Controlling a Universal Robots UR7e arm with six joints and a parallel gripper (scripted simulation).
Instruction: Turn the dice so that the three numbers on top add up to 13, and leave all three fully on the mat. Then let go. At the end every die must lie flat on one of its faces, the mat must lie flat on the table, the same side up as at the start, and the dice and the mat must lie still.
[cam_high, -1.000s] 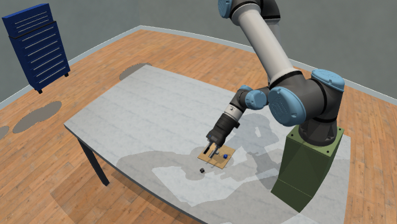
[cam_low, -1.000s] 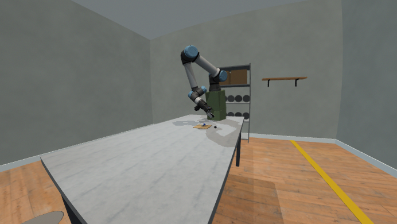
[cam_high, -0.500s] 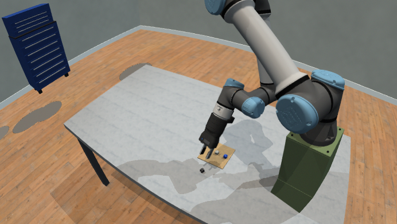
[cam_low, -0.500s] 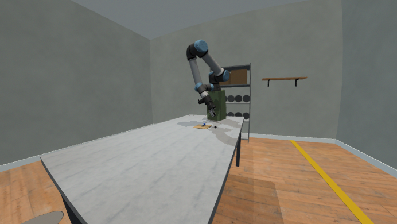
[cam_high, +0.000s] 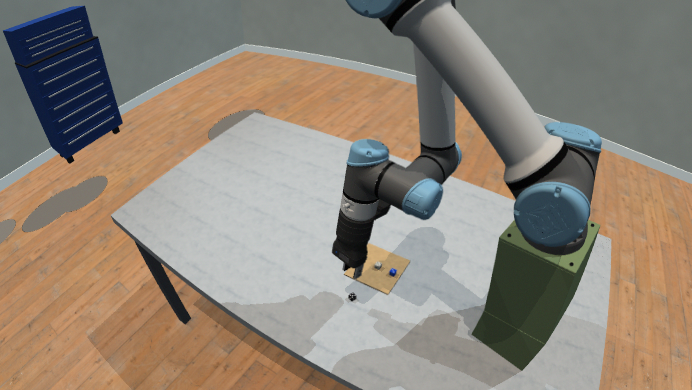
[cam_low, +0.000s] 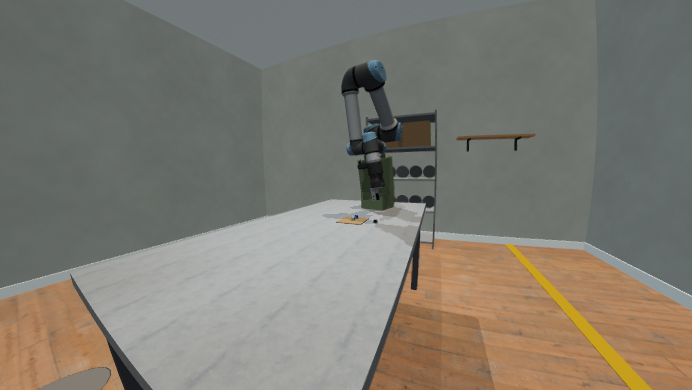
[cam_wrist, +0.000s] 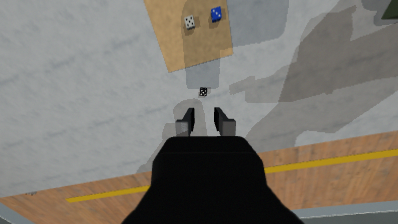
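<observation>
Right now the black die is 13 cm below my hand. Also, from my hand: blue die: 13 cm to the right, 12 cm below, 5 cm behind; tan mat: 13 cm to the right, 13 cm below; white die: 13 cm to the right, 12 cm below.
</observation>
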